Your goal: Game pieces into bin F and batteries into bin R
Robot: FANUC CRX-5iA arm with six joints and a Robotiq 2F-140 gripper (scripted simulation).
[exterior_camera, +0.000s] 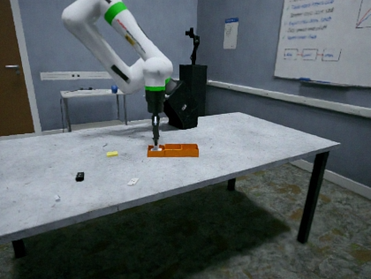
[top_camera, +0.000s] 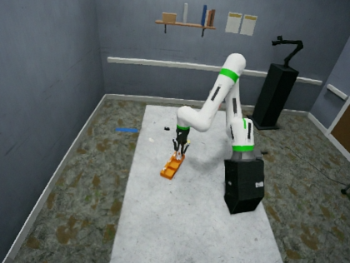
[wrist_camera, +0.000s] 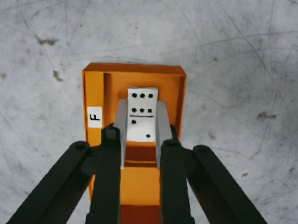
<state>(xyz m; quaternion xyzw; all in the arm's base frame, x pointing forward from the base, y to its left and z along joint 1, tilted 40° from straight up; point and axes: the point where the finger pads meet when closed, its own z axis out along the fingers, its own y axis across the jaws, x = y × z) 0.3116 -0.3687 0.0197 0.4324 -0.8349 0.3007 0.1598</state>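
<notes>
My gripper is now 19 cm short of the white domino, 24 cm to the left of it and 4 cm above it. From my hand the other things lie so: orange bin block (5 cm ahead, 6 cm to the left, 3 cm below); then yellow flat piece (11 cm behind, 18 cm to the right, 4 cm below); then black battery (3 cm ahead, 38 cm to the right, 4 cm below).
</notes>
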